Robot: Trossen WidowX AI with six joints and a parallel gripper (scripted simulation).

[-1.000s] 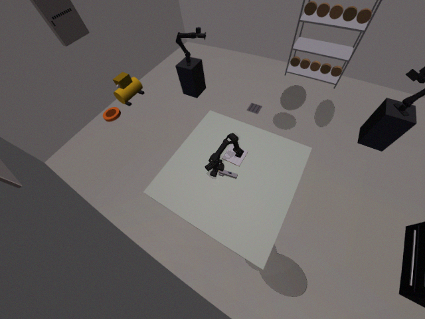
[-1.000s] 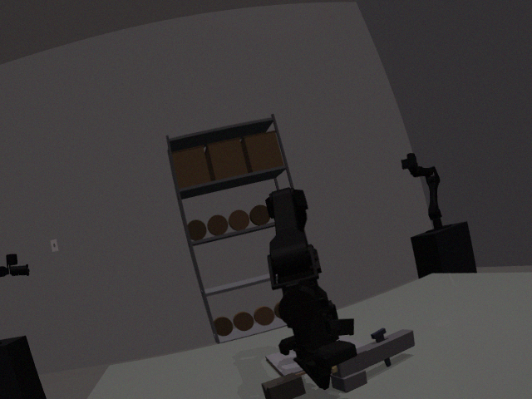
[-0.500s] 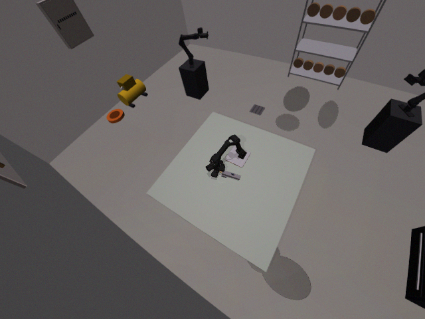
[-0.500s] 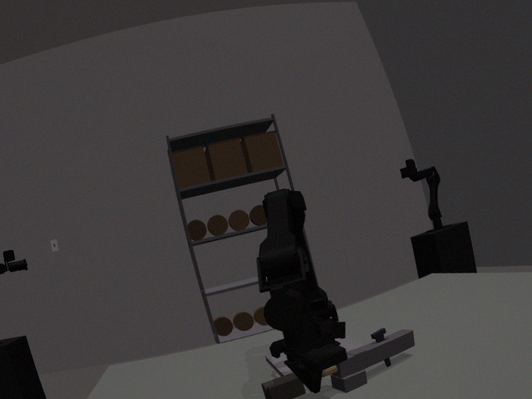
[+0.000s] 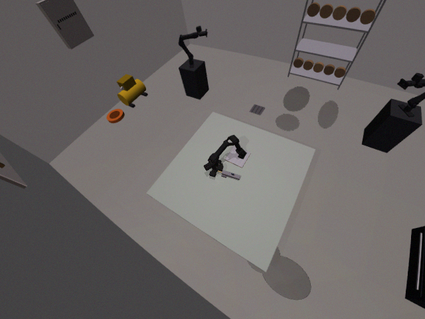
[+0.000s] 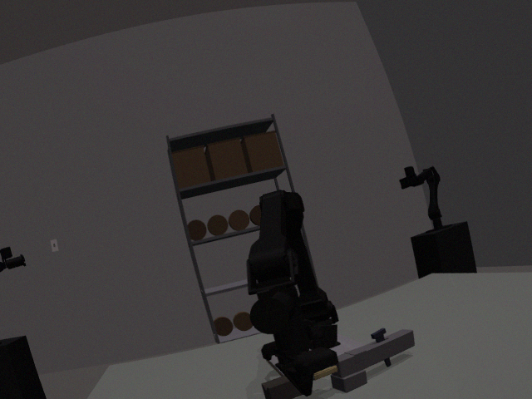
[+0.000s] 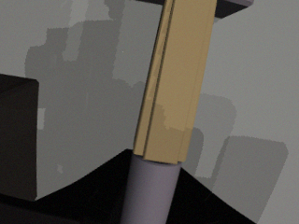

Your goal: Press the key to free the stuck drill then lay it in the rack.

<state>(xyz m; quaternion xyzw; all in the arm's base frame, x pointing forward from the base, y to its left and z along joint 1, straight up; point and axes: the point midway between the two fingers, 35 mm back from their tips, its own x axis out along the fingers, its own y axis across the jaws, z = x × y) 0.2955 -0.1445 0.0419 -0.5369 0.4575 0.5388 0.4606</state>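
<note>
My gripper tip is now 5 cm to the right of the drill, 3 cm below it and 1 cm past it. The rest, counted from my gripper tip: dark grey rack 7 cm behind, 2 cm to the right; dark t-shaped piece 18 cm to the left, 3 cm behind, 3 cm above; grey housing block 15 cm to the left, 3 cm behind, 2 cm above.
</note>
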